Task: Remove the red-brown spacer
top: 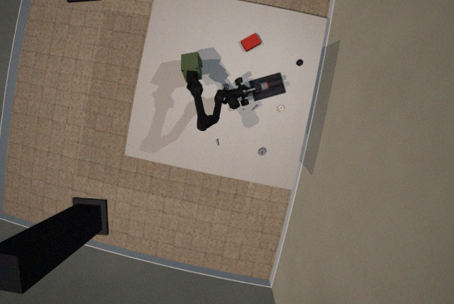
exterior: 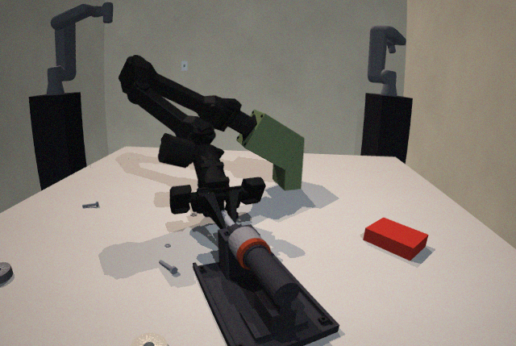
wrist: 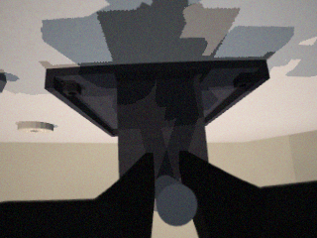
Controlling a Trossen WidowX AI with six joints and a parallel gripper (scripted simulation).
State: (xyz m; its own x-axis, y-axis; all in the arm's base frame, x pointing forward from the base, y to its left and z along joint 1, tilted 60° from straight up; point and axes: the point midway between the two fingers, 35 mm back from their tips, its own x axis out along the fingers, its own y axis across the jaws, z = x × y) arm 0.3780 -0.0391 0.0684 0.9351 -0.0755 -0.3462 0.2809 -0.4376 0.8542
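Right now my hand is 90 mm short of the thin grey shaft and 30 mm to the right of it. From my hand the other things lie so: black disc: 380 mm ahead, 230 mm to the left, 70 mm below; red block: 360 mm to the left, 70 mm below, 20 mm ahead; red-brown spacer: 130 mm ahead, 40 mm to the left.
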